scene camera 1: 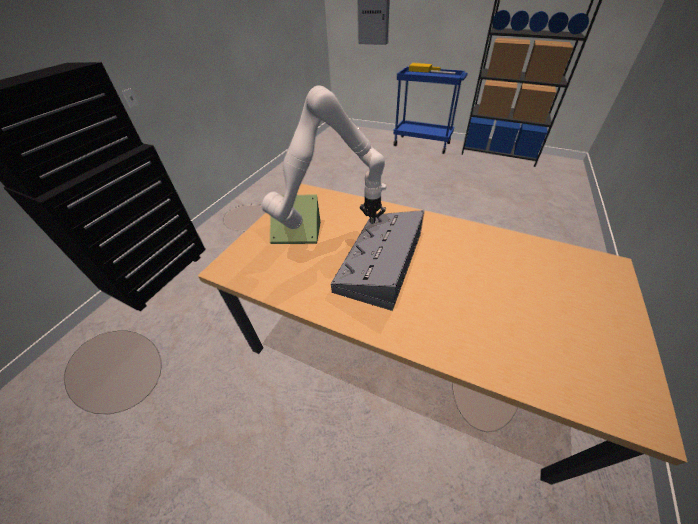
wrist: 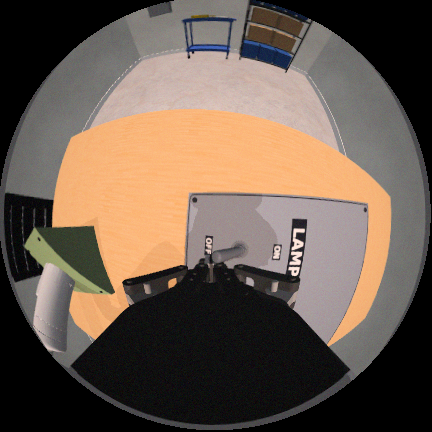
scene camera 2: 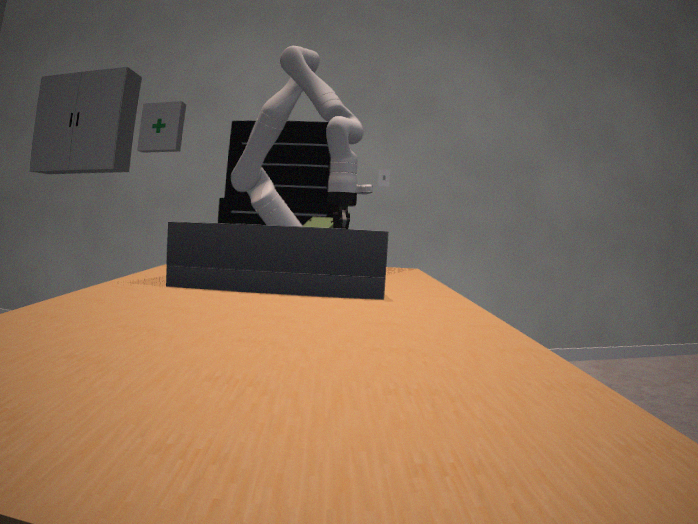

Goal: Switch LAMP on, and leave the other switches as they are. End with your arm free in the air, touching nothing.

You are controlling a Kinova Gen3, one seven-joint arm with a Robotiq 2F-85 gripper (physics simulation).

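Frame: origin at the arm's base, x back, y right, z up, level; metres.
Seen in the pictures: gripper, between the fingertips: [scene camera 1: 372,223] [wrist: 211,261]; arm's base, origin of its link: [scene camera 1: 293,220] [wrist: 60,273].
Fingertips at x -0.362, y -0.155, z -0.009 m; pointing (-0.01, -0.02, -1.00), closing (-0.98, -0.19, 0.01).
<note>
Offsets run from my fingertips to a thing's middle. "spot": to the spot under its first point. Level surfaces: height alone.
A grey sloped switch panel @[dx -0.116, dy +0.151, dz -0.022 m] [scene camera 1: 396,256] [scene camera 2: 276,256] [wrist: 330,250] stands on the table. In the wrist view, the LAMP label @[dx -0.099, dy -0.029, dz +0.028 m] [wrist: 298,247] is beside a grey lever @[dx -0.016, dy -0.020, dz +0.026 m] [wrist: 228,253], which leans toward the OFF label @[spot: dx +0.005, dy -0.019, dz -0.007 m] [wrist: 209,245] and away from the ON label @[spot: dx -0.074, dy -0.025, dz +0.020 m] [wrist: 276,252]. My gripper [scene camera 1: 372,219] [wrist: 211,261] is shut and empty, low over the panel's far end, with its fingertips right by the lever's tip on the OFF side. I cannot tell whether they touch. In scene camera 2, the panel hides the lever and my fingertips.
Other levers [scene camera 1: 360,249] [scene camera 1: 349,270] stand in a row along the panel toward scene camera 1. A green base block [scene camera 1: 307,231] [wrist: 75,250] carries the arm on the wooden table @[dz -0.080 m] [scene camera 1: 507,293] [scene camera 2: 338,366] [wrist: 150,160]. A black drawer cabinet [scene camera 1: 129,219] stands beyond the table.
</note>
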